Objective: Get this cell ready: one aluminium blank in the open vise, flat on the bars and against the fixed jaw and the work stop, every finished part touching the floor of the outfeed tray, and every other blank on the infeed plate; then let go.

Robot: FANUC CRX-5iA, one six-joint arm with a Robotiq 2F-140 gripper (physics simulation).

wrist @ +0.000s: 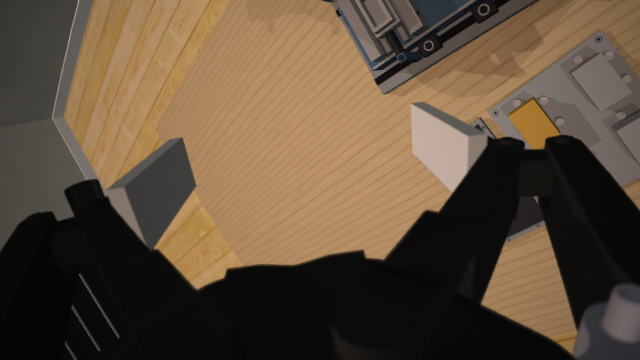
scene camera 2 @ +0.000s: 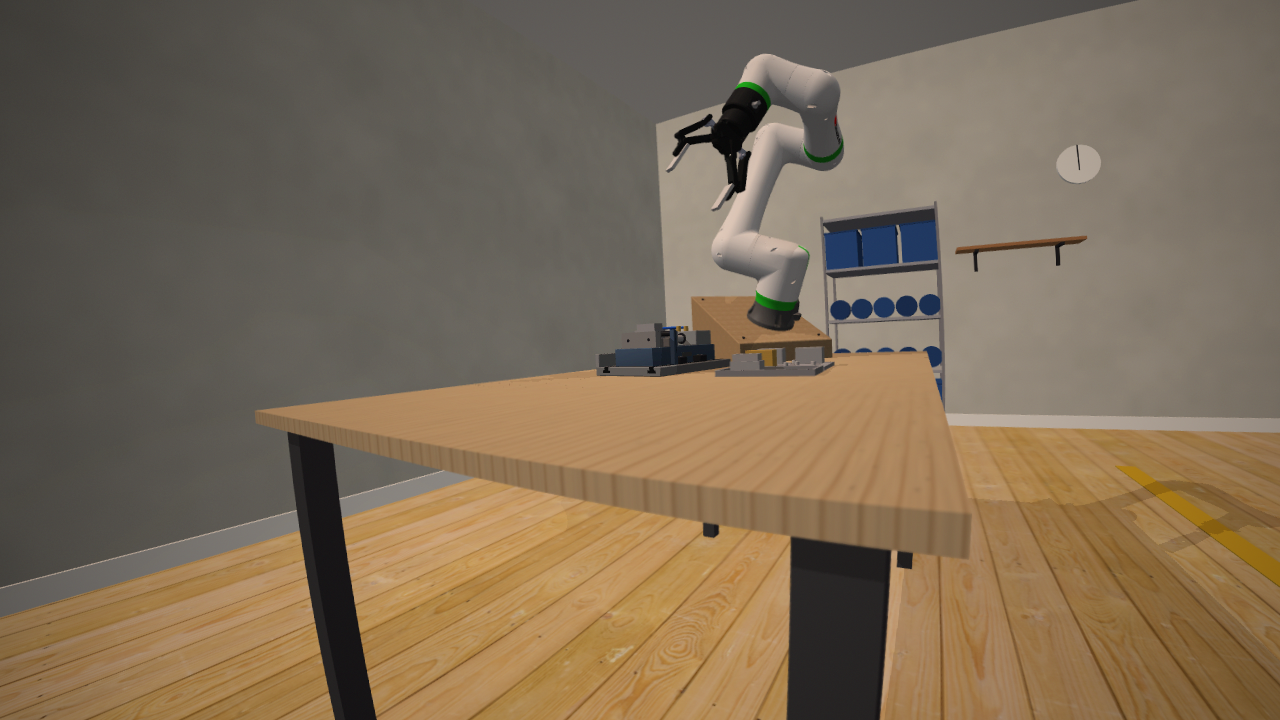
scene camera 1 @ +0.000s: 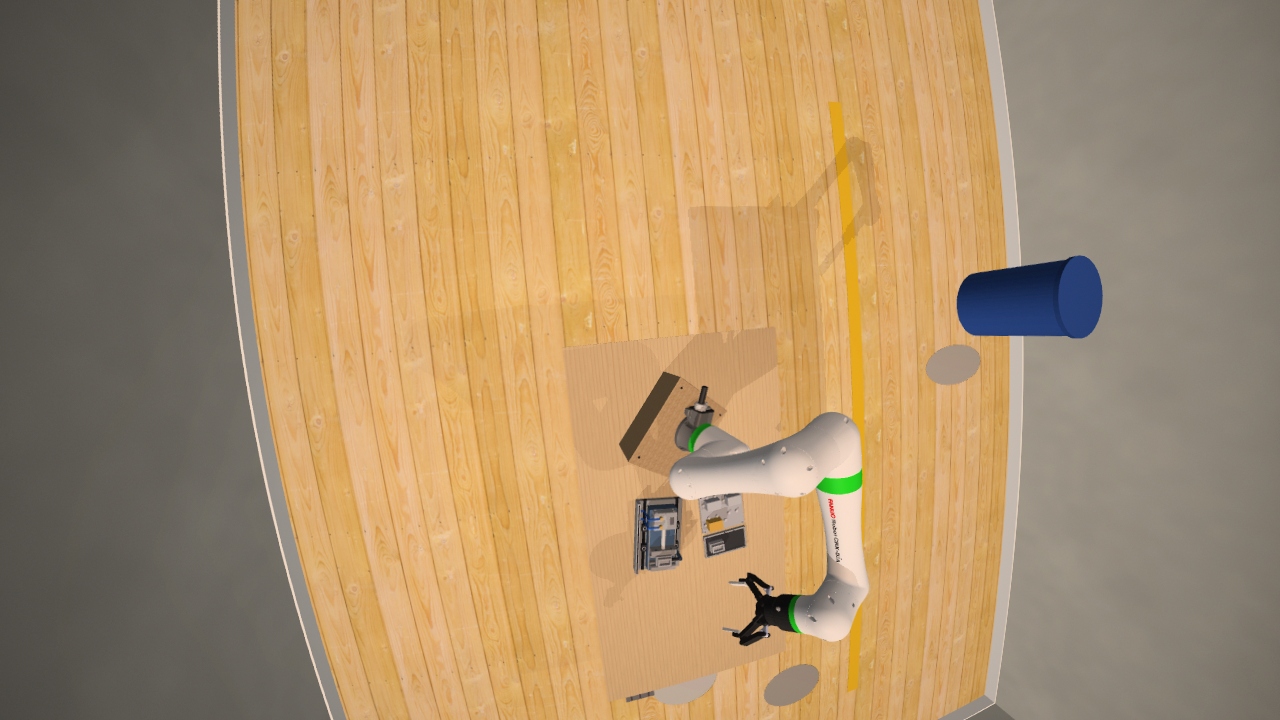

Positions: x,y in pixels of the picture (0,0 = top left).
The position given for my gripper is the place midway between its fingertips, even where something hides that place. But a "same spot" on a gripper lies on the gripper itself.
Scene:
my gripper: wrist; scene camera 2 693,190; scene camera 1
same spot on dark outfeed tray: (scene camera 2: 812,370) = (scene camera 1: 746,546)
same spot on my gripper: (wrist: 401,301) = (scene camera 1: 760,602)

